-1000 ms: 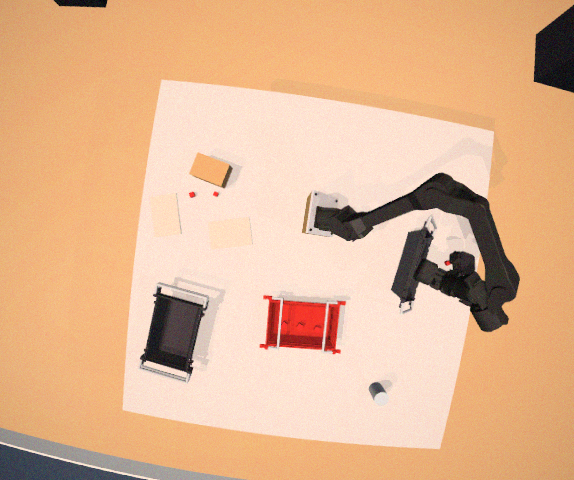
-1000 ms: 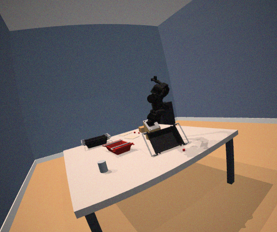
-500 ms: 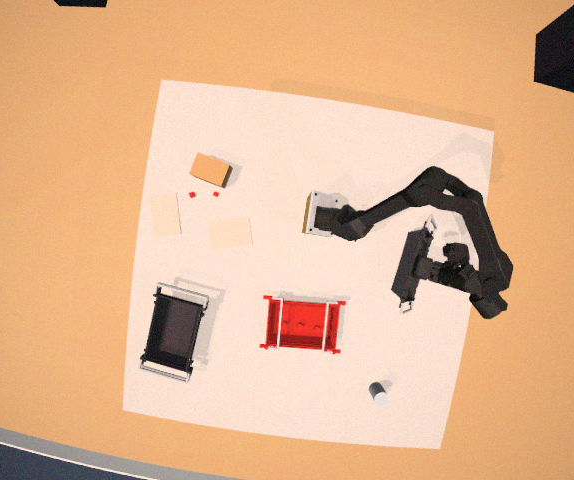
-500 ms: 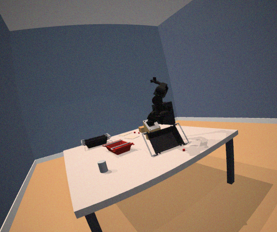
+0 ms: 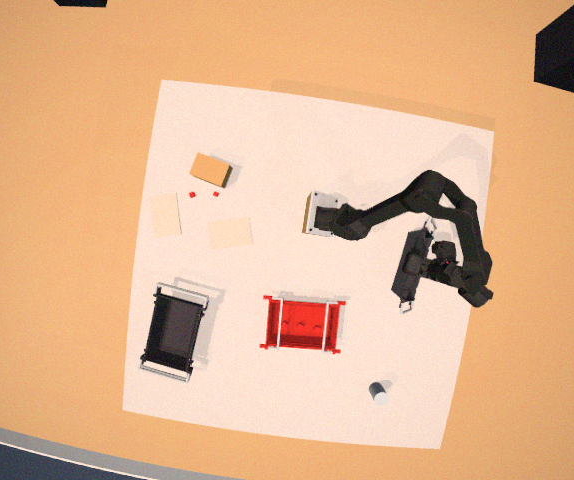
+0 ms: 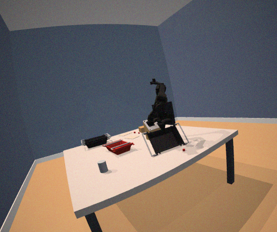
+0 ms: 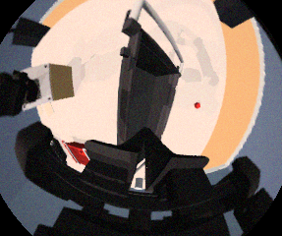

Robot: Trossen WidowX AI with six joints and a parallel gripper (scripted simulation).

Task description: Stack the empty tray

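The black tray is 2 cm to the left of my gripper tip and 6 cm below it. Also, from my gripper tip: grey cylinder 50 cm ahead, 2 cm to the right, 9 cm below; then tan box 22 cm behind, 74 cm to the right, 10 cm below.
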